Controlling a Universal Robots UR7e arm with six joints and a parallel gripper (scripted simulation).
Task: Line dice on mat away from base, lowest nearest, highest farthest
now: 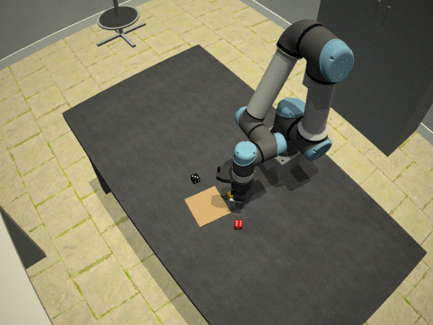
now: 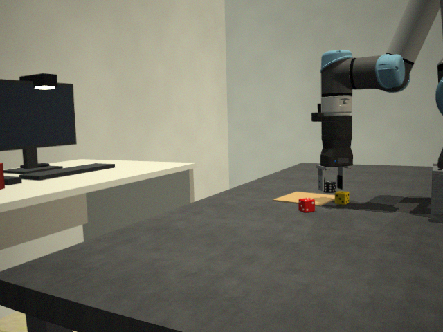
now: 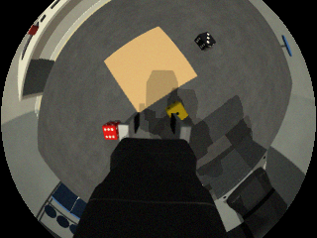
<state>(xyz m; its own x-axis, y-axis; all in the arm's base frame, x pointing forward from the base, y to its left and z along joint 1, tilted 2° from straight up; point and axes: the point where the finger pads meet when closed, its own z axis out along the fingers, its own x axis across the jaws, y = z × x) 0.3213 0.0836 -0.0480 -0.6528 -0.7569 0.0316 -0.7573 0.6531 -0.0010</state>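
Now: hand 20 mm past the yellow die, 30 mm to the left of it and 40 mm above it. The rest, counted from my hand: tan mat: 90 mm ahead, 50 mm to the right, 60 mm below; then black die: 60 mm ahead, 180 mm to the right, 40 mm below; then red die: 30 mm ahead, 90 mm to the left, 40 mm below.
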